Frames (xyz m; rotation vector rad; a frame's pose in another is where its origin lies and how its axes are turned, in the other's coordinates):
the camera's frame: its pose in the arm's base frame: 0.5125 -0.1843 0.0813 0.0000 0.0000 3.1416
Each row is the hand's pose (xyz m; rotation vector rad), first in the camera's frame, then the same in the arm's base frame.
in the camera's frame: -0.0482 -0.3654 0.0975 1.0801 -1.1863 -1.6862
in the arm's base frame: 0.5607 0.1811 0.1788 1.0569 0.9623 0.8940
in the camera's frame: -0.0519 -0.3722 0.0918 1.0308 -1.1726 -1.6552
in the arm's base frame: 0.5644 0.1879 0.1731 1.0583 0.9304 0.9496
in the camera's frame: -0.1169 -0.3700 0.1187 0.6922 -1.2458 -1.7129
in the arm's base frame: 0.6294 0.1857 0.2000 1.1222 0.6235 0.9861
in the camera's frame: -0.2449 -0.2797 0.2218 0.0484 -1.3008 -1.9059
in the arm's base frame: 0.7574 0.0954 0.3031 1.1241 0.0418 0.8830
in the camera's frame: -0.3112 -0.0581 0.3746 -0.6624 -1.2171 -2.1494
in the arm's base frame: 0.8237 -0.1262 0.4559 0.9759 -0.5311 0.6166
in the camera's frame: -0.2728 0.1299 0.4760 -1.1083 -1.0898 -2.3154
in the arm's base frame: 0.7853 -0.3142 0.5573 0.8200 -0.8339 0.3741
